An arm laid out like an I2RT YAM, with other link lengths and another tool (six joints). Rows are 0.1 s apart.
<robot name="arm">
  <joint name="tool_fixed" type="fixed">
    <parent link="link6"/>
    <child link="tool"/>
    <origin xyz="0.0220 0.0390 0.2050" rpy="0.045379 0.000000 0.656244"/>
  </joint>
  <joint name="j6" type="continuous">
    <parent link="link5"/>
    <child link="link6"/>
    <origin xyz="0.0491 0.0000 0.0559" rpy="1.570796 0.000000 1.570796"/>
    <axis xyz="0 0 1"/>
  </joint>
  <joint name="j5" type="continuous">
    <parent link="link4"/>
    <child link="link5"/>
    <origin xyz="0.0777 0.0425 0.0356" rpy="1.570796 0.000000 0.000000"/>
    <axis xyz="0 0 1"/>
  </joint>
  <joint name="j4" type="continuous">
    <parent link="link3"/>
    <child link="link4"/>
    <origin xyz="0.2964 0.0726 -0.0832"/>
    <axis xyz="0 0 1"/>
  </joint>
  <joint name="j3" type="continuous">
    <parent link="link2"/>
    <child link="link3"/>
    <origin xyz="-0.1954 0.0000 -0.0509" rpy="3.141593 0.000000 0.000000"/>
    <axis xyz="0 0 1"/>
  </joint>
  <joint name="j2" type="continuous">
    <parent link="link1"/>
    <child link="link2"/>
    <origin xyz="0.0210 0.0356 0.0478" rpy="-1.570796 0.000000 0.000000"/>
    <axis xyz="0 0 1"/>
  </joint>
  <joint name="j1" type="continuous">
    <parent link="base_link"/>
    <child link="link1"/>
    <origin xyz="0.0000 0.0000 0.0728"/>
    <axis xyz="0 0 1"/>
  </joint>
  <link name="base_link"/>
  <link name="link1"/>
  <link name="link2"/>
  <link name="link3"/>
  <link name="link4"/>
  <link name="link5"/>
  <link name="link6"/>
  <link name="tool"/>
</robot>
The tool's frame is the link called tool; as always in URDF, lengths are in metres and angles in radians. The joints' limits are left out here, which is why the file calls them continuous.
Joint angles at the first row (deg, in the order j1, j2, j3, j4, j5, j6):
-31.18 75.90 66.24 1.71 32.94 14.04
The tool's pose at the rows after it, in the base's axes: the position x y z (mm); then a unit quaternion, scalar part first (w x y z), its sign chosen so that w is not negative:
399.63, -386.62, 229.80, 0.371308, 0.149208, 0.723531, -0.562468
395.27, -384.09, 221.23, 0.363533, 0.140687, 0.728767, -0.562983
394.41, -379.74, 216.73, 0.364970, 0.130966, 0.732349, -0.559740
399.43, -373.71, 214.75, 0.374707, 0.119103, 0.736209, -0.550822
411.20, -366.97, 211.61, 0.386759, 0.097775, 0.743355, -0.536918
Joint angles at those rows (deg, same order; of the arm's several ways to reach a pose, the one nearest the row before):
-31.22 74.95 64.58 1.73 34.84 12.64
-31.24 73.72 62.57 1.75 34.65 11.77
-31.26 72.13 60.73 1.75 33.60 11.25
-31.21 70.96 59.71 1.45 31.57 11.22
-31.20 70.90 59.74 0.90 28.33 10.83

